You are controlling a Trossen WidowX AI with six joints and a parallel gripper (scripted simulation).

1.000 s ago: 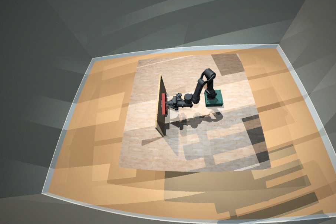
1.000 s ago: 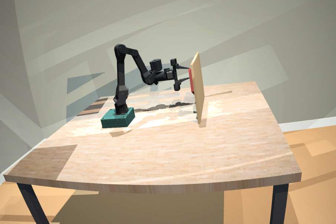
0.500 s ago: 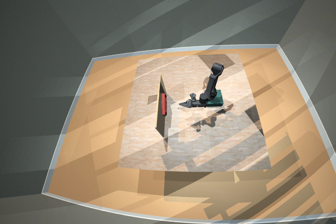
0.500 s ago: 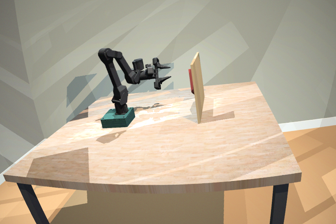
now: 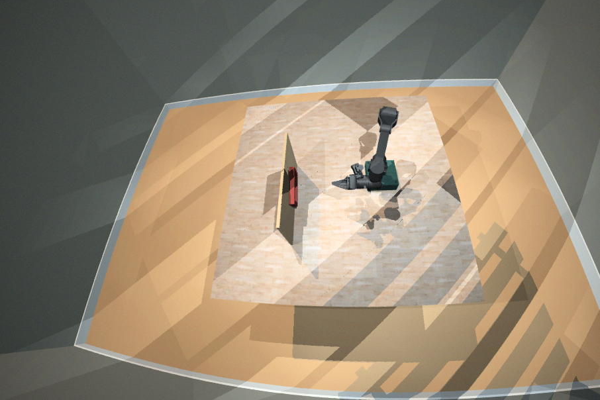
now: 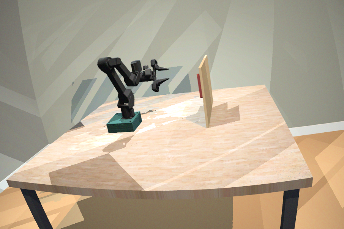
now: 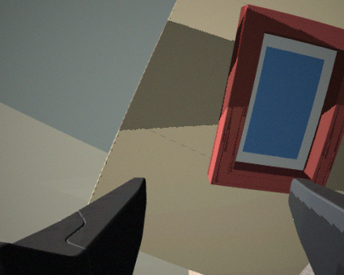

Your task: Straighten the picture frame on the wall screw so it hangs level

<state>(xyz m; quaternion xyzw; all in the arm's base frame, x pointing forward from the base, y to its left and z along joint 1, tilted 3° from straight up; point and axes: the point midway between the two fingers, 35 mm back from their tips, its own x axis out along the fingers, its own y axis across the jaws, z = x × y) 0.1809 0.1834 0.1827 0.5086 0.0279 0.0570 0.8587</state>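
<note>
Right now my gripper tip is 200 mm short of the picture frame, 90 mm above it and 10 mm to the left of it. From my gripper tip the other things lie so: wall panel (210 mm ahead, 100 mm below).
</note>
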